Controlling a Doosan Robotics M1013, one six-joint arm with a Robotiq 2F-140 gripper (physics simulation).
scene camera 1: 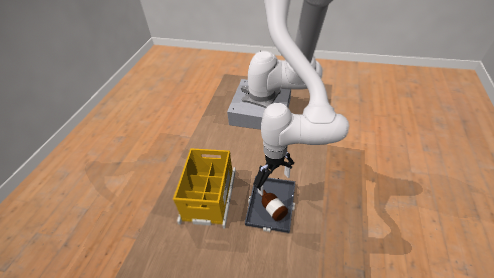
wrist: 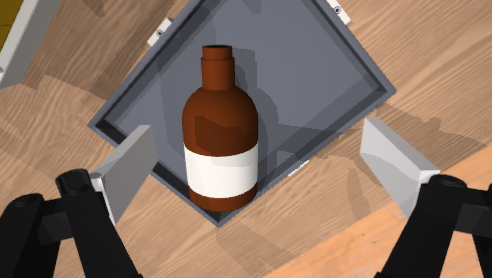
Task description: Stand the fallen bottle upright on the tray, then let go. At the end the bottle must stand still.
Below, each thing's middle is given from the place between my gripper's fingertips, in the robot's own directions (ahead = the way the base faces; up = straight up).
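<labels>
With the brown bottle point(wrist: 219, 120) as my reference, my hand is 80 mm above it, 50 mm short of it and 10 mm to the right of it. The dark grey tray point(scene camera 1: 257, 216) is 110 mm below my hand and 20 mm ahead of it. There is also the yellow crate point(scene camera 1: 202, 192), which I find 30 mm below my hand, 290 mm to the right of it and 100 mm ahead of it.
</labels>
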